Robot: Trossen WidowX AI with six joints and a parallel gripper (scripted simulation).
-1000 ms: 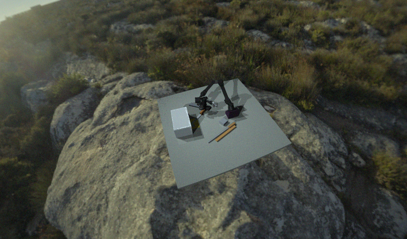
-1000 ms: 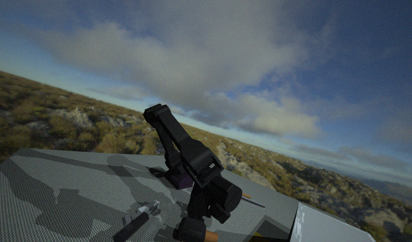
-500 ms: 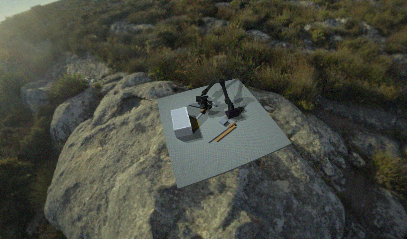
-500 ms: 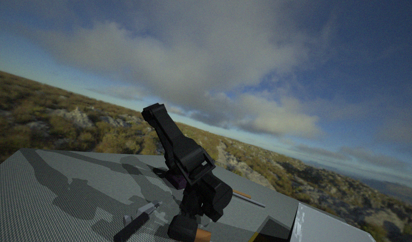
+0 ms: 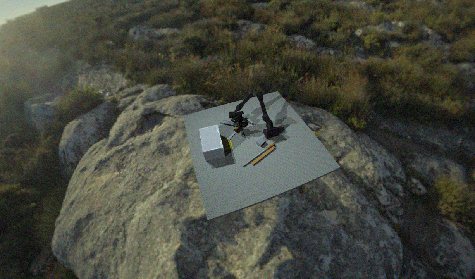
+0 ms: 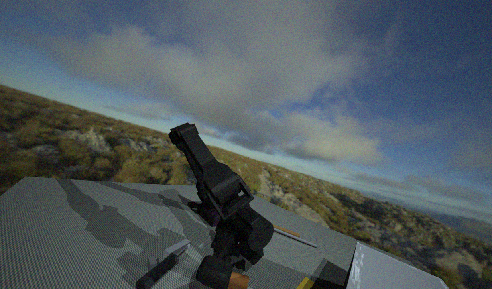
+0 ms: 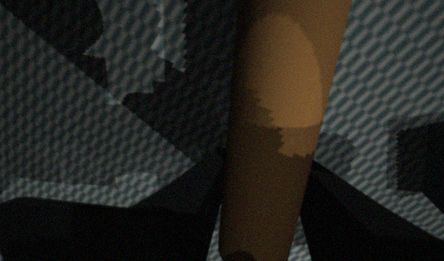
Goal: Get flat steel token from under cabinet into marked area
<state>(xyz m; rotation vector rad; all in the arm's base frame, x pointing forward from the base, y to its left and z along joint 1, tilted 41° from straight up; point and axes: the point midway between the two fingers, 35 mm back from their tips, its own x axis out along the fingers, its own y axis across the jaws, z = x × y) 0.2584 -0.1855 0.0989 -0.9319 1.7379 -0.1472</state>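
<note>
My gripper tip is 12 cm past the small grey cube and 11 cm to the left of it. From my gripper tip the other things lie so: grey bar (14 cm behind, 3 cm to the right); grey block (11 cm behind, 29 cm to the left, 1 cm above); wooden stick (6 cm behind, 44 cm to the left).
</note>
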